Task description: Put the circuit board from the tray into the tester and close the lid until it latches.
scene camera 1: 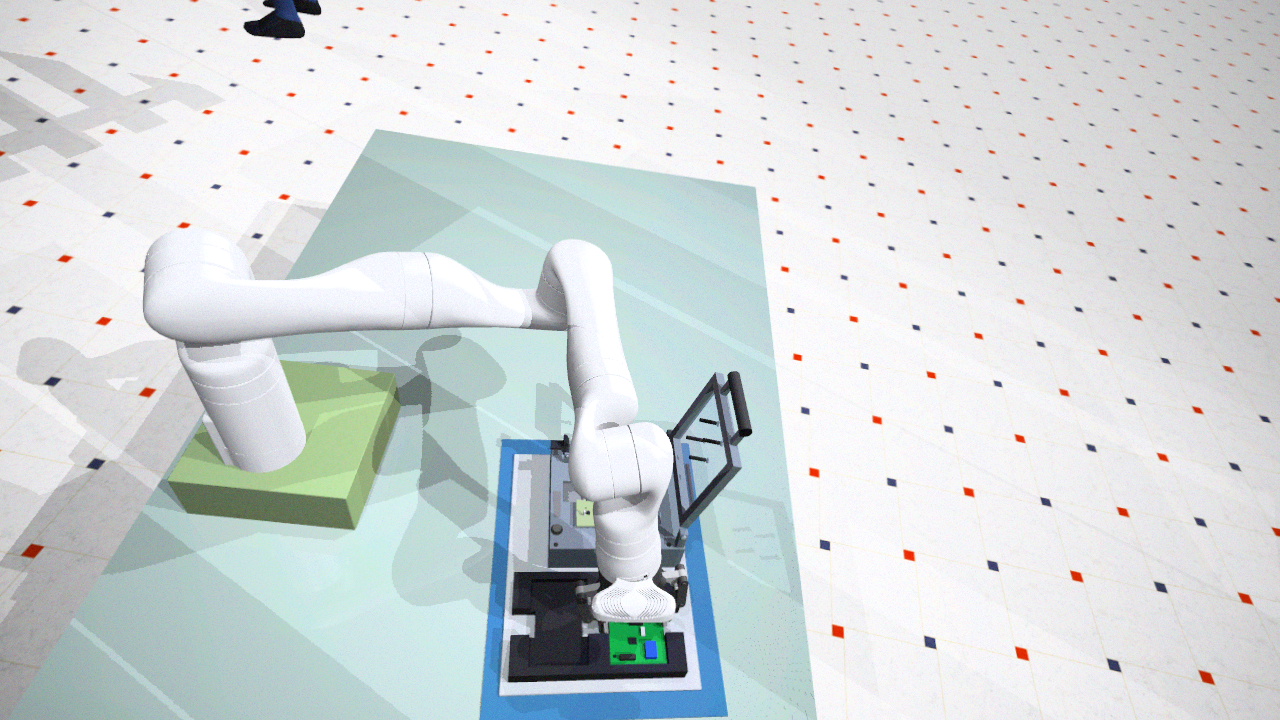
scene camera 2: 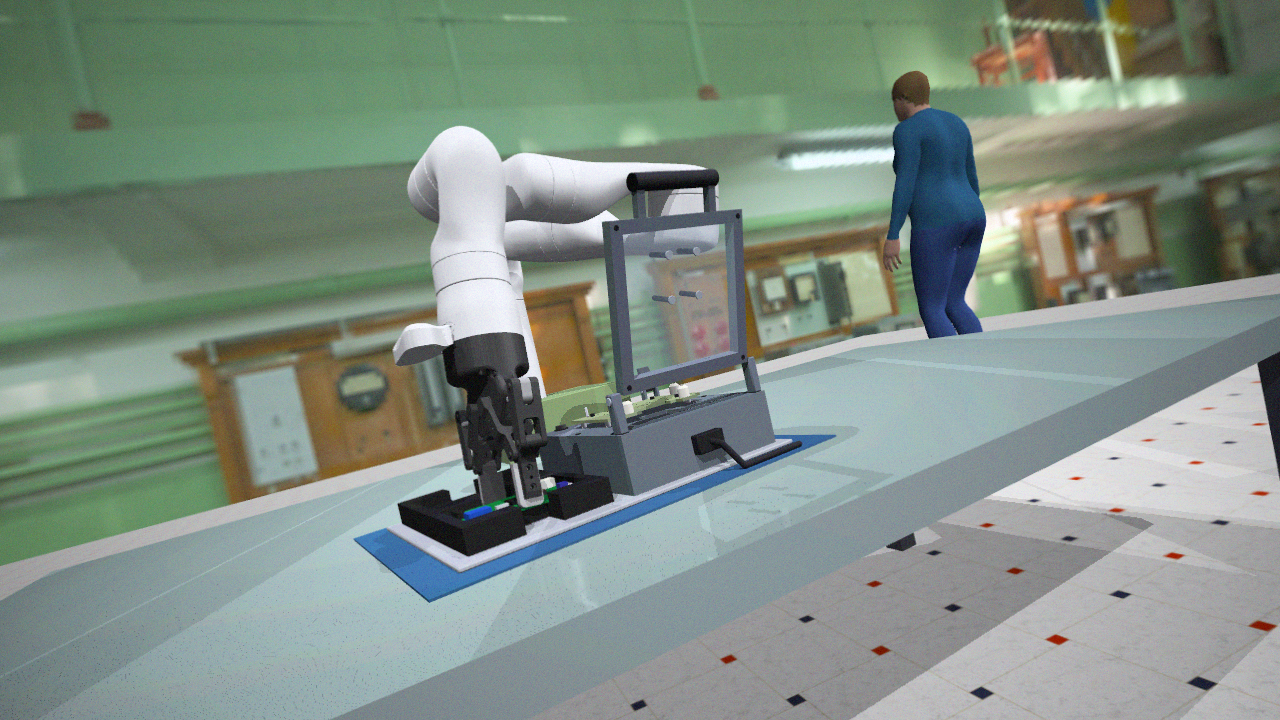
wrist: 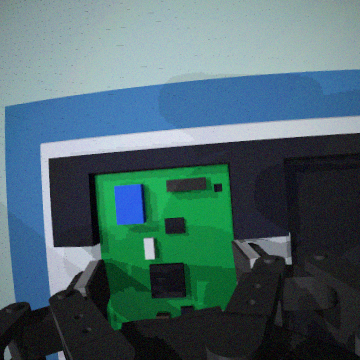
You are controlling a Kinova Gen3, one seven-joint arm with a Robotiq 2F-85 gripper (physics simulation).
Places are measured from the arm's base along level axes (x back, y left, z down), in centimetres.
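Pixels of known places: gripper, fingertip midpoint: [scene camera 1: 635,625] [wrist: 168,264]; arm's base, origin of the base link: [scene camera 1: 268,444].
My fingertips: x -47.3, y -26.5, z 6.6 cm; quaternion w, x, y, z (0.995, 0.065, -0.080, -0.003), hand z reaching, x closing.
Note:
Ahead of a thing's pixels: the offset from my fingertips to its top centre. Level surfaces: height alone.
The green circuit board @(dx +0.0, dy +0.2, dz -1.4 cm) [scene camera 1: 637,643] [scene camera 2: 510,502] [wrist: 200,246] sits in the right pocket of the black tray [scene camera 1: 546,626] [scene camera 2: 447,527] [wrist: 257,200]. My gripper [scene camera 2: 515,487] [wrist: 168,264] is down at the tray, and its two finger pads press on the board's left and right edges; it is shut on the board. In scene camera 1 the white wrist hides the fingers. The grey tester [scene camera 1: 563,502] [scene camera 2: 653,439] stands just behind the tray. Its clear lid [scene camera 2: 613,295] stands open and upright, with a black handle @(dx -12.1, dy +16.4, dz -26.1 cm) [scene camera 1: 739,405] [scene camera 2: 670,179] on top.
Tray and tester rest on a white plate on a blue mat @(dz +1.3 cm) [scene camera 1: 496,582] [scene camera 2: 402,559] [wrist: 107,111]. The arm's green base block [scene camera 1: 340,429] is at the left. A person in blue [scene camera 2: 935,196] stands beyond the table's far side.

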